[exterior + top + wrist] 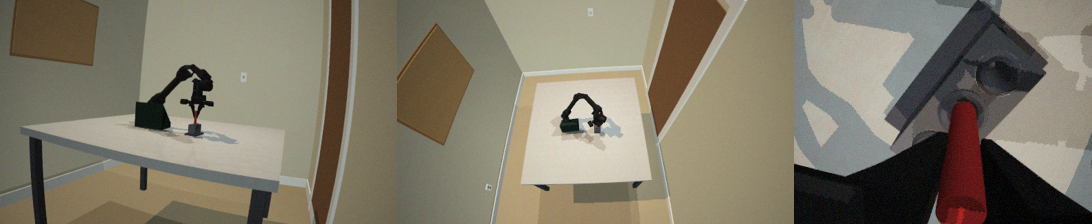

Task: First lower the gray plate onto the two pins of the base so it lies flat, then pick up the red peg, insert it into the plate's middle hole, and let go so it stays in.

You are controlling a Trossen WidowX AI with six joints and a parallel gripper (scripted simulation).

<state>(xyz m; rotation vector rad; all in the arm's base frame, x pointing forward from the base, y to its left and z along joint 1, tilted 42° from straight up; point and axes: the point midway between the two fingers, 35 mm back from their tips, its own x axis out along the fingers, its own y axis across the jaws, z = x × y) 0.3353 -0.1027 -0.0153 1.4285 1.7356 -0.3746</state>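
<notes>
Now: gripper tip right at the red peg. The rest, counted from my gripper tip: dark base 90 mm below; then gray plate 50 mm below.
</notes>
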